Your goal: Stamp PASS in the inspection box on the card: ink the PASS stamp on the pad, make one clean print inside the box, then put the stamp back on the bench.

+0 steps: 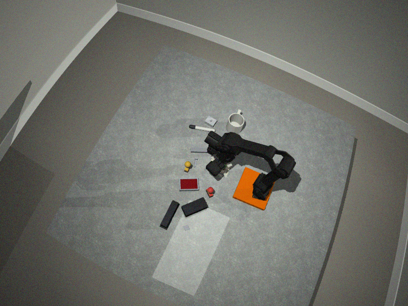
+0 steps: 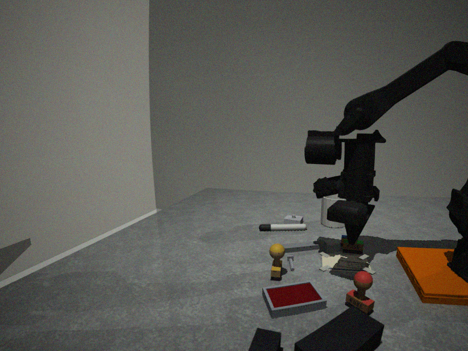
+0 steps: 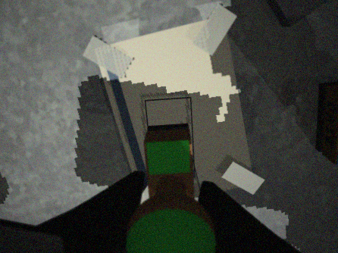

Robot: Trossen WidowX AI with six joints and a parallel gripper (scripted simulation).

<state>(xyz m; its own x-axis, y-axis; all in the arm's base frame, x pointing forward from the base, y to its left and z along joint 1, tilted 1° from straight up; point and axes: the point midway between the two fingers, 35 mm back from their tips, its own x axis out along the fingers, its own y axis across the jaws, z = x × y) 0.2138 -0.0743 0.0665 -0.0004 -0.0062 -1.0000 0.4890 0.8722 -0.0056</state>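
The cream card is 1 cm ahead of my gripper tip, 1 cm to the right of it and 6 cm below it. From my gripper tip the other things lie so: blue-knobbed stamp: 2 cm behind, 9 cm to the right, 3 cm below; then green-topped stamp: right at my gripper tip; then grey bar: 10 cm ahead, 7 cm to the right, 5 cm below.
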